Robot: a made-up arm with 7 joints.
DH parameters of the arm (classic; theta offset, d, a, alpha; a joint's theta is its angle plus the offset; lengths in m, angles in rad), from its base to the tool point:
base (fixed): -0.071 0 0 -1.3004
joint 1: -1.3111 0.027 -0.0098 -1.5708
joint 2: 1.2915 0 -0.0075 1.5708
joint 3: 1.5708 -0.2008 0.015 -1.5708
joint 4: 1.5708 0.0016 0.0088 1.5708
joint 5: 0 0.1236 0 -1.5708
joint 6: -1.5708 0 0.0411 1.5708
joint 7: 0 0 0 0
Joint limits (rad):
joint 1: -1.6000..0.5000
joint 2: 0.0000..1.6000
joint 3: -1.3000..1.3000
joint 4: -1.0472..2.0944
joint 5: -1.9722..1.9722
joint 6: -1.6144..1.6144
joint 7: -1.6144..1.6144
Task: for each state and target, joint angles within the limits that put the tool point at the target. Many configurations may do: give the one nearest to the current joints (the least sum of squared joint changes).
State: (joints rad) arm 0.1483 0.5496 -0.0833 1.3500 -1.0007 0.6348 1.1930
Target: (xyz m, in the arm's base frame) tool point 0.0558 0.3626 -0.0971
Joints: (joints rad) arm -0.0109 1.3671 0.0834 1.0244 -1.0501 0.7877 1.1930
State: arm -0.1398 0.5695 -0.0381 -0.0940 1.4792 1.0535 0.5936
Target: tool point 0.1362 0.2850 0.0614
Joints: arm -0.3844 1.3268 0.5269 0.2334 1.4135 1.0593 0.5936
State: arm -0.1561 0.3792 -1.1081 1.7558 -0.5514 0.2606 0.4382
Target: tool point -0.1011 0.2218 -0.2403
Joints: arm -0.0628 0.3934 -1.0541 2.0944 -0.4740 0.9984 0.4382
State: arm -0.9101 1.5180 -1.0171 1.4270 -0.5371 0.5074 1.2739
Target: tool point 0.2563 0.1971 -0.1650
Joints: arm -0.9448 1.0019 -1.0724 0.7037 -0.6005 0.4710 1.2739
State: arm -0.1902 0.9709 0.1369 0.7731 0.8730 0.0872 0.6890
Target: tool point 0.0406 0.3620 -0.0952
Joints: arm 0.2831 1.2178 0.3824 0.7816 0.8846 0.1838 0.6890
